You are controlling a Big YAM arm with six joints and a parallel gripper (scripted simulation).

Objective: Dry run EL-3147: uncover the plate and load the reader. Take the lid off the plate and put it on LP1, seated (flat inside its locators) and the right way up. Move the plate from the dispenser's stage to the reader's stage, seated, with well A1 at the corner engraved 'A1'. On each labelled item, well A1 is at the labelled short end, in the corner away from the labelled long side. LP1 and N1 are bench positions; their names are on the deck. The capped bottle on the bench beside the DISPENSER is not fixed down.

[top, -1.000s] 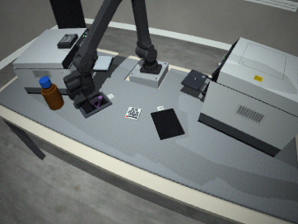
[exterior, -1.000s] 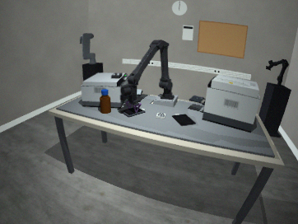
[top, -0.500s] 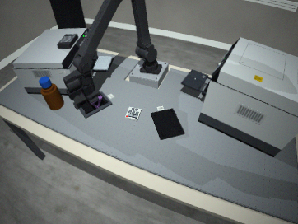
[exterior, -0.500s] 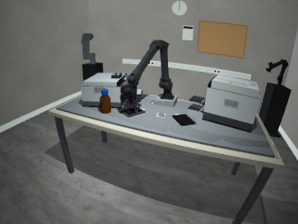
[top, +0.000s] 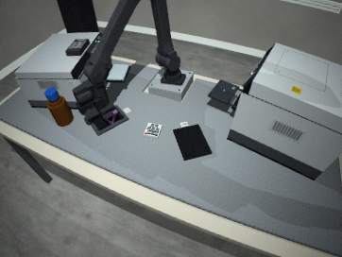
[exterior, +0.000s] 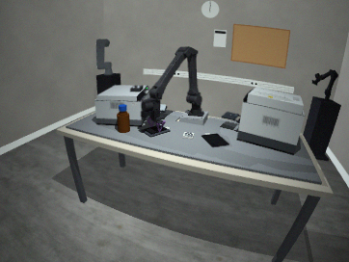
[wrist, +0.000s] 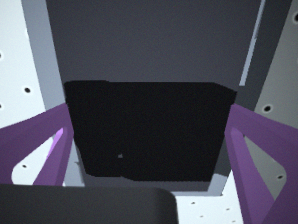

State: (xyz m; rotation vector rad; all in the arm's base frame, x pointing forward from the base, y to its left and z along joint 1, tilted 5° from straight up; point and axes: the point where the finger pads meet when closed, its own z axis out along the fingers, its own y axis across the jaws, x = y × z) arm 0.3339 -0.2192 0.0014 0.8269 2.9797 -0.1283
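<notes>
My hand is right at the lidded plate. From my hand the other things lie so: label: 9 cm behind, 6 cm to the left, 2 cm below; then LP1 pad: 2 cm below; then brown capped bottle: 21 cm to the right, 9 cm above, 6 cm ahead.
</notes>
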